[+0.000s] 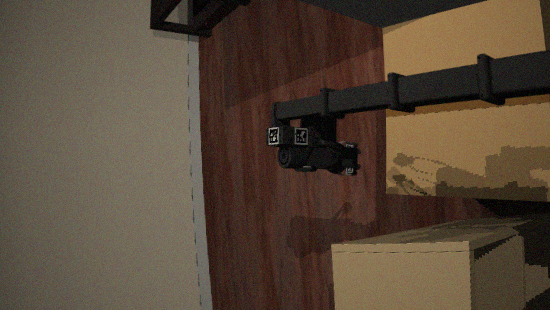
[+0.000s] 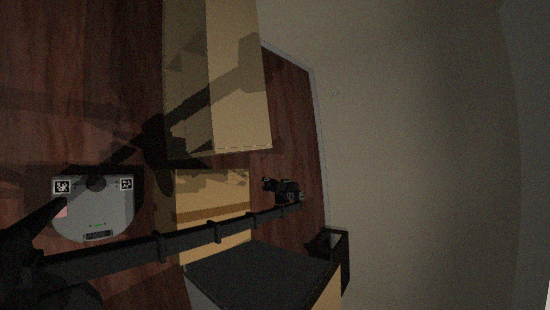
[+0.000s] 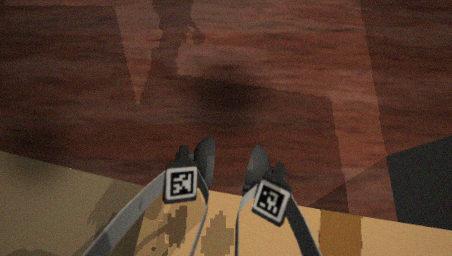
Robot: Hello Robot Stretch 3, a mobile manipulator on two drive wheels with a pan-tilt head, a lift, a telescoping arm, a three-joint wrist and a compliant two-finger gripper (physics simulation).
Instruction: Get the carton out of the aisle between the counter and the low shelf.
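Pixels of known places: gripper, fingertip midpoint: (image 2: 263, 183) (image 3: 231, 158); robot's base at its link origin: (image 2: 97, 183).
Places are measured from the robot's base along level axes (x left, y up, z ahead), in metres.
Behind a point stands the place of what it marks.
The carton (image 1: 425, 132) @(x -0.634, y 0.407, z -0.089 m) (image 2: 212, 192) @(x -0.501, y 0.406, z -0.054 m) (image 3: 390, 237) @(x -0.745, y 0.406, z -0.221 m) is a tan box with a brown tape strip. It stands between the dark-topped counter (image 1: 395, 11) @(x -0.852, y 0.220, z -0.518 m) (image 2: 260, 275) @(x -0.678, y 0.560, z -0.540 m) (image 3: 425, 185) @(x -0.873, y 0.124, z -0.515 m) and the pale tan low shelf (image 1: 400, 277) @(x -0.551, y 0.610, z 0.221 m) (image 2: 242, 120) @(x -0.544, y 0.610, z 0.295 m) (image 3: 50, 192) @(x -0.730, y 0.426, z 0.173 m). My arm (image 1: 440, 82) @(x -0.321, y 0.836, z -0.107 m) (image 2: 185, 238) @(x -0.168, y 0.839, z -0.095 m) reaches out across the carton. My gripper (image 1: 354, 158) @(x -0.787, y 0.506, z -0.023 m) (image 2: 265, 184) @(x -0.787, y 0.506, z -0.023 m) (image 3: 231, 158) @(x -0.787, y 0.506, z -0.023 m) is past the carton's wall-side edge, above the floor, with its fingers pointing back toward the carton. It is open, with a gap between the fingertips and nothing between them. The carton's lower part is hidden.
A plain wall (image 1: 100, 150) @(x -2.716, y 0.723, z -0.100 m) (image 2: 425, 150) @(x -2.674, y 1.495, z 0.207 m) with a pale skirting strip runs beyond the gripper. A dark open-framed object (image 1: 180, 29) @(x -2.595, y 0.244, z -0.927 m) (image 2: 345, 260) @(x -2.526, y 0.450, z -1.331 m) stands by the wall near the counter's end. My base (image 2: 95, 215) @(x 0.008, y 0.160, z -0.142 m) is on the near side of the carton, on the wooden floor (image 1: 260, 200) @(x -1.966, y 0.000, z 0.175 m) (image 2: 295, 125) @(x -1.974, y 0.000, z 0.629 m).
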